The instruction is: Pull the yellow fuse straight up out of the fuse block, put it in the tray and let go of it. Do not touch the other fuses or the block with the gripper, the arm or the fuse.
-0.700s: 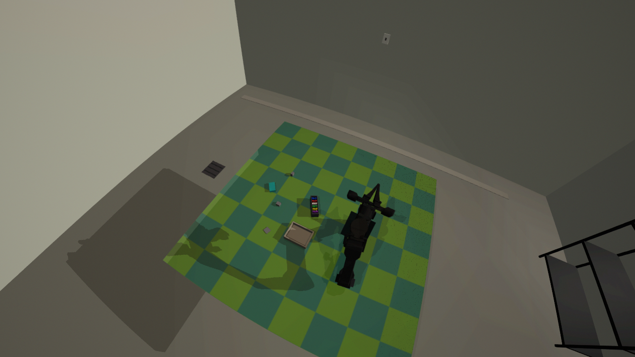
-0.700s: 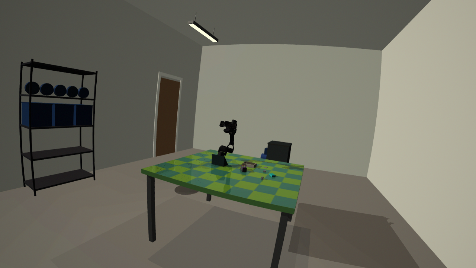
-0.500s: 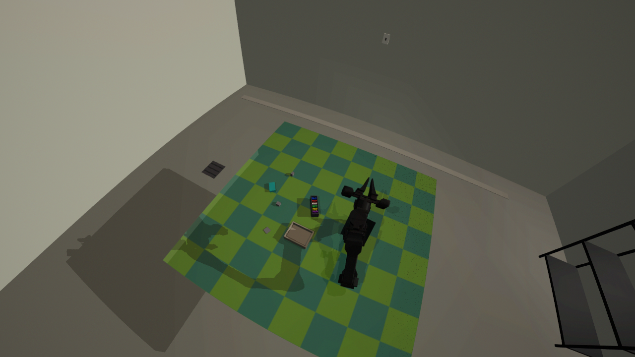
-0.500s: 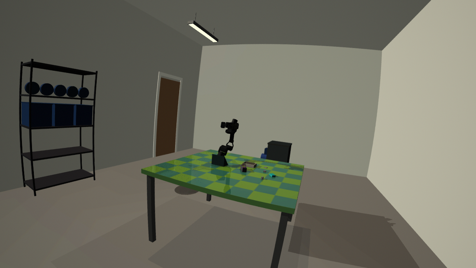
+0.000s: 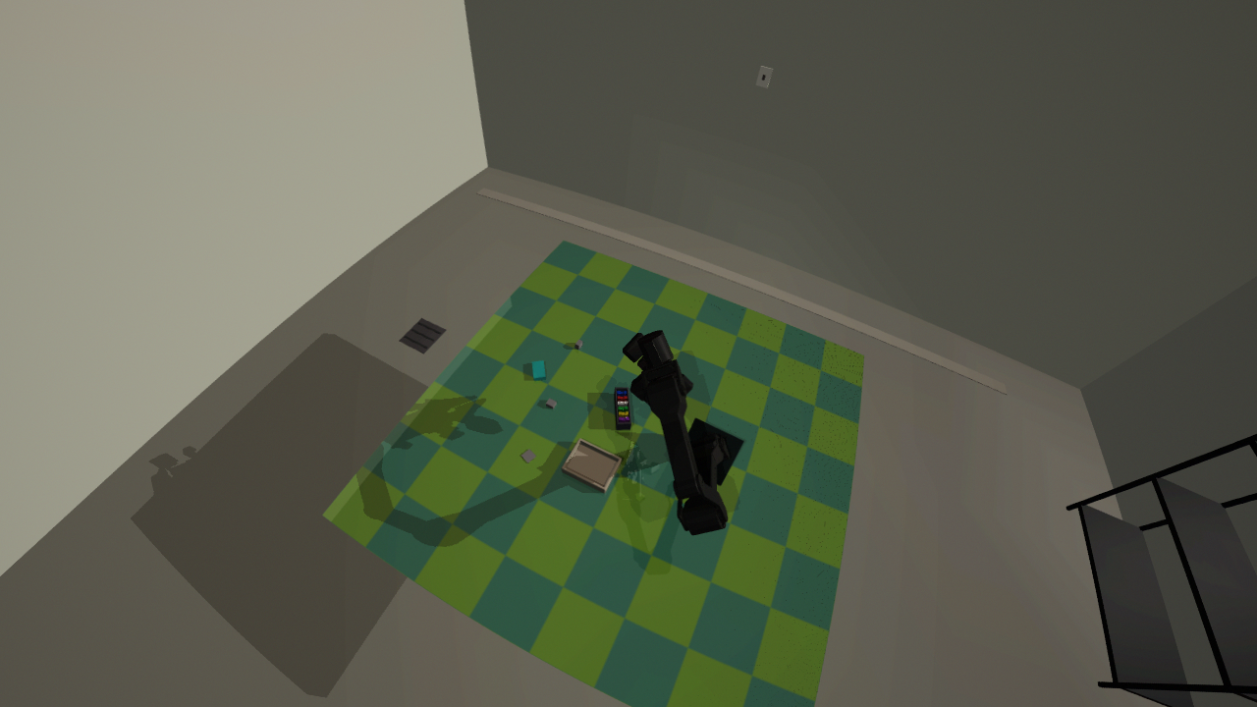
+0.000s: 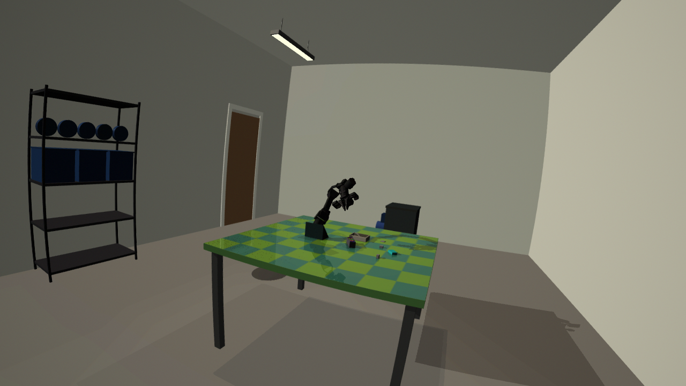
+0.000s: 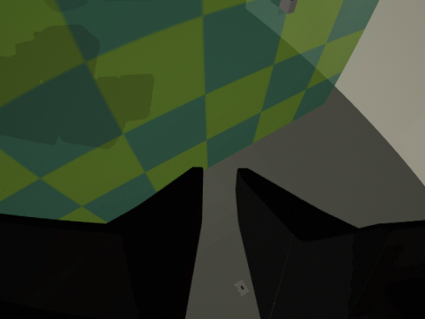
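Right now the yellow fuse is 40 mm ahead of my gripper tip, 60 mm to the left of it and 220 mm below it. Also, from my gripper tip: white fuse: 50 mm ahead, 30 mm to the left, 220 mm below; then green fuse: 50 mm ahead, 40 mm to the left, 220 mm below; then red fuse: 60 mm ahead, 10 mm to the left, 220 mm below.
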